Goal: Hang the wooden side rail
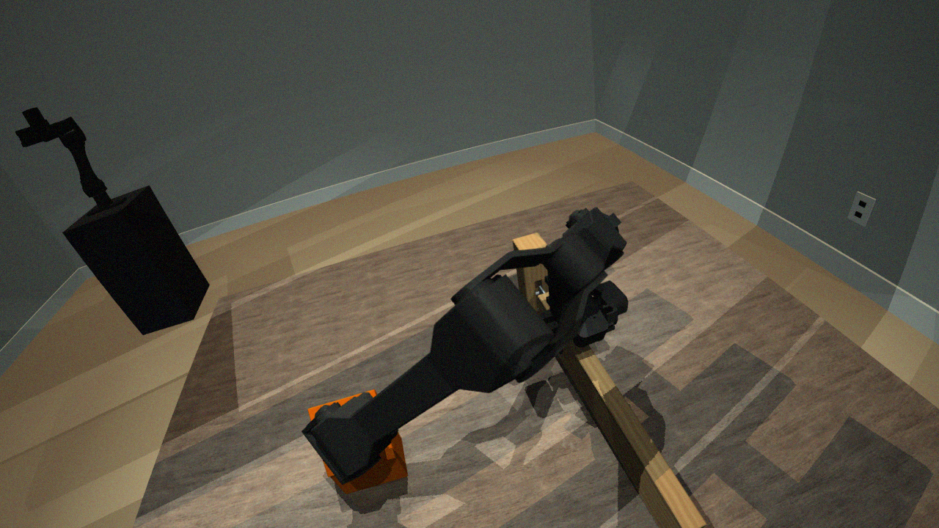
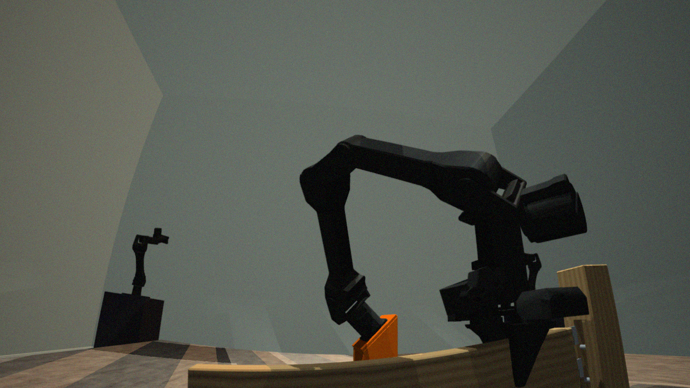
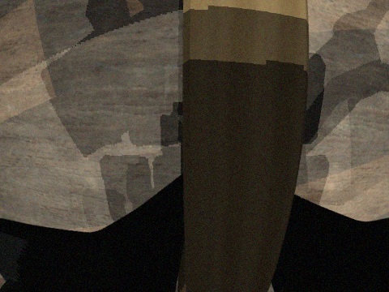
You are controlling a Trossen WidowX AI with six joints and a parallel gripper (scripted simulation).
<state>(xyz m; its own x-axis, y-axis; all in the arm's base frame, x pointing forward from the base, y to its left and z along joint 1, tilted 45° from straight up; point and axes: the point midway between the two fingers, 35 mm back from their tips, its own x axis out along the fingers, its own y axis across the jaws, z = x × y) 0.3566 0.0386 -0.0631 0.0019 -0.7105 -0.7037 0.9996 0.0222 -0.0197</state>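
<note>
The headboard post is 140 mm to the left of my gripper tip and 40 mm above it.
</note>
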